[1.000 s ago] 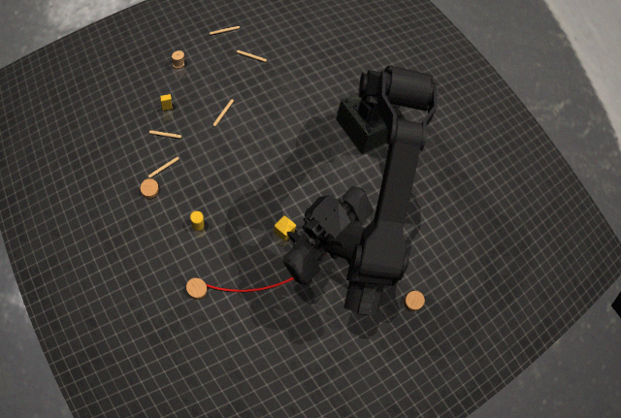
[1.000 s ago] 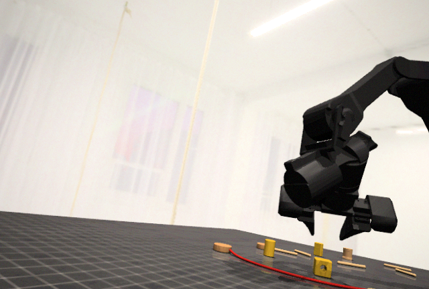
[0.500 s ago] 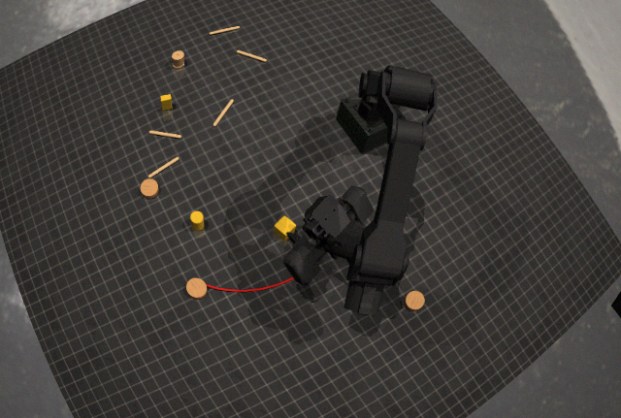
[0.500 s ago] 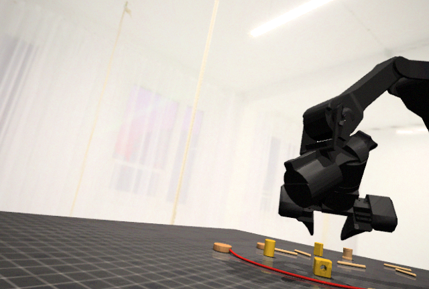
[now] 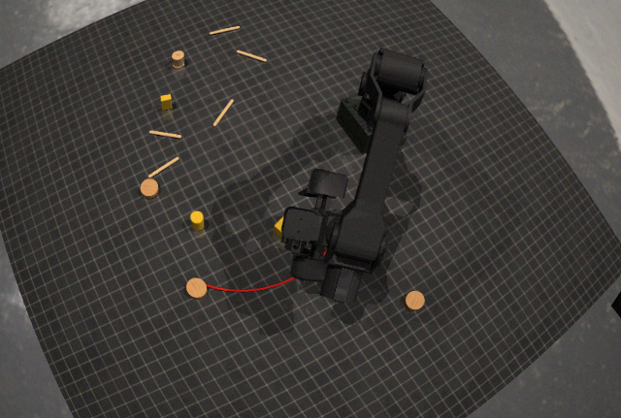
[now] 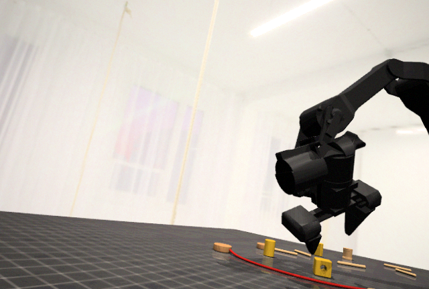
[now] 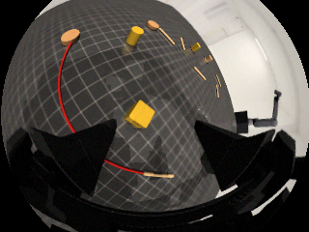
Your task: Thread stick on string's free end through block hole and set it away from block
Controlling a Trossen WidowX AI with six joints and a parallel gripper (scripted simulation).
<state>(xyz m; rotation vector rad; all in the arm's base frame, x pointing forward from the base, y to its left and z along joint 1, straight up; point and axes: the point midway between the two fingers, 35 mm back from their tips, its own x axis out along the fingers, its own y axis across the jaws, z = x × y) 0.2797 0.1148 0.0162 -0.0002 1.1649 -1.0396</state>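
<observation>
My gripper tip is now 90 mm past the thin wooden stick, 60 mm above it and 50 mm to the right of it. Round my gripper tip: round wooden button: 220 mm ahead, 60 mm below, 10 mm to the right; yellow cylinder: 140 mm ahead, 120 mm to the right, 40 mm below.
</observation>
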